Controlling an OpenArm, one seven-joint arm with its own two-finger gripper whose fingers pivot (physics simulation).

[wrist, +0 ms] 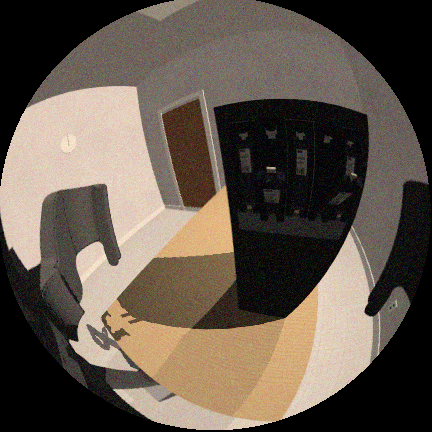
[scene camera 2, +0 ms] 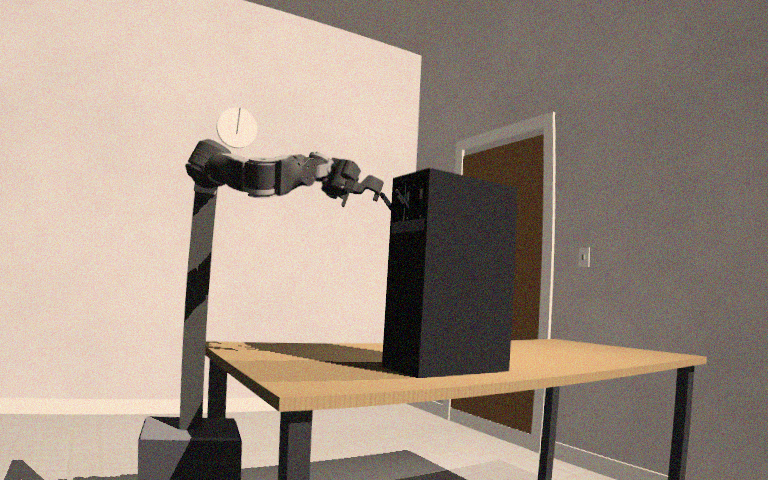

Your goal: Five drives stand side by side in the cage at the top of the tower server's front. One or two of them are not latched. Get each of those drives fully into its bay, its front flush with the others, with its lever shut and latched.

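The black tower server [scene camera 2: 467,271] [wrist: 262,265] stands upright, with five dark drives side by side in its top cage. In the wrist view, the first drive [wrist: 245,160], third drive [wrist: 301,162] and fifth drive [wrist: 350,164], from the left, show upright labelled fronts. The second drive's lever [wrist: 271,196] appears tipped outward. Another lever [wrist: 340,198], apparently the fourth drive's, slants out to the right across the cage. Whether these two drives' fronts are flush is too dark to tell. My gripper [scene camera 2: 360,200] [wrist: 216,245] is open and empty, in front of the cage and apart from it.
The tower stands on a wooden table [scene camera 2: 339,393] [wrist: 270,370]. The arm reaches across from its post [scene camera 2: 195,294] at the table's left end. Behind the tower are a brown door [scene camera 2: 526,271] [wrist: 187,150] and a grey wall. A round clock [scene camera 2: 237,127] [wrist: 68,143] hangs on the pale wall.
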